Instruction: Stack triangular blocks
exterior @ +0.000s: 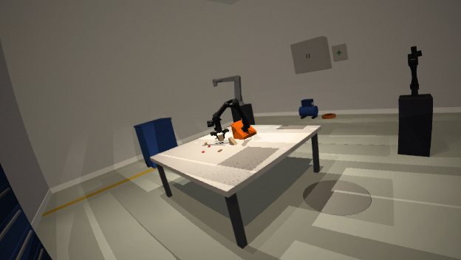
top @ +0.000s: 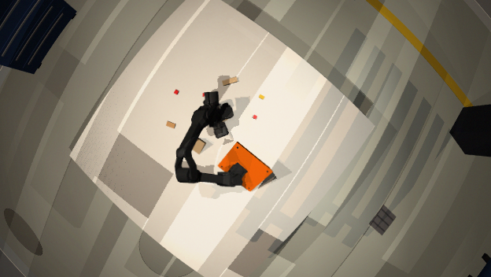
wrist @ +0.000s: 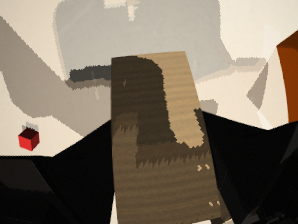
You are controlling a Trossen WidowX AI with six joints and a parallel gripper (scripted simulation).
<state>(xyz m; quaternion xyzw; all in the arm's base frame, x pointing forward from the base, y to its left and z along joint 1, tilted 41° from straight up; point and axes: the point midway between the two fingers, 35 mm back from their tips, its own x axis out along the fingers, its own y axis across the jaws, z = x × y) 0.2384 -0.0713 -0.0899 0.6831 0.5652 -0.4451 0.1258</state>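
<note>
Right now my gripper tip is 1 cm to the right of the light wooden triangular block and 1 cm below it. The rest, counted from my gripper tip: small orange cube: 9 cm behind, 22 cm to the right, 3 cm below.
</note>
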